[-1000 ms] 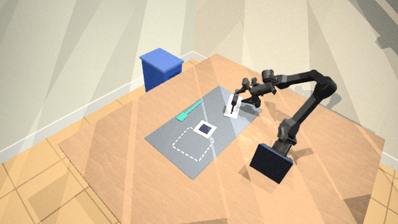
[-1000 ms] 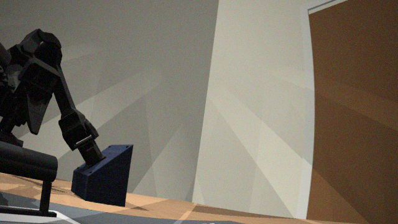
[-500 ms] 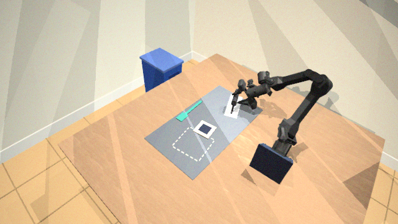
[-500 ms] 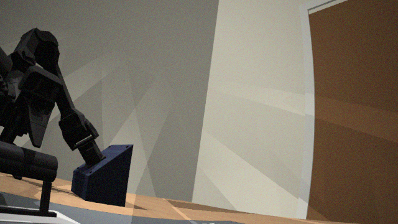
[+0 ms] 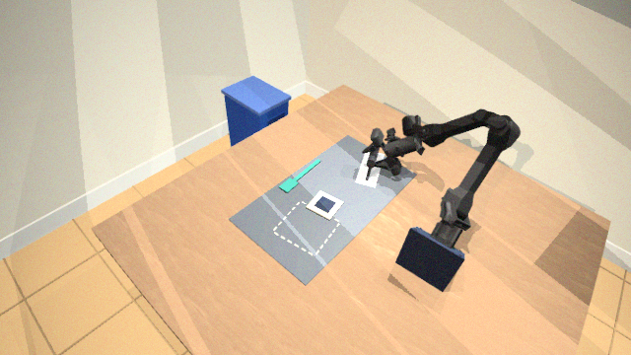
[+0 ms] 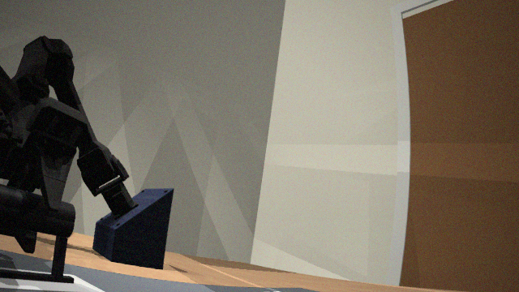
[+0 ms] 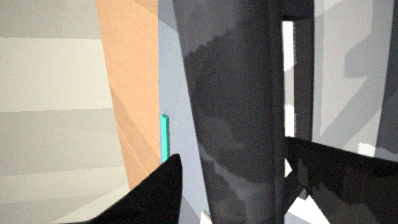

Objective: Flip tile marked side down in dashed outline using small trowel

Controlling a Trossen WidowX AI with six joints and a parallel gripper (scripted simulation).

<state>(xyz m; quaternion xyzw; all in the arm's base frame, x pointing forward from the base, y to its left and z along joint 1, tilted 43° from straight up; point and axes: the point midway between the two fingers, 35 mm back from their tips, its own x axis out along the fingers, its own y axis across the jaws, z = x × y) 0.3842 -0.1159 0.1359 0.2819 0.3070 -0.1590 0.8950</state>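
Right now the grey mat is 10 mm behind my gripper tip, 190 mm to the left of it and 70 mm below it. Round my gripper tip: white tile (30 mm behind, 250 mm to the left, 50 mm below); teal flat tool (130 mm ahead, 230 mm to the left, 50 mm below); small trowel (20 mm behind, 10 mm to the right, 20 mm below).
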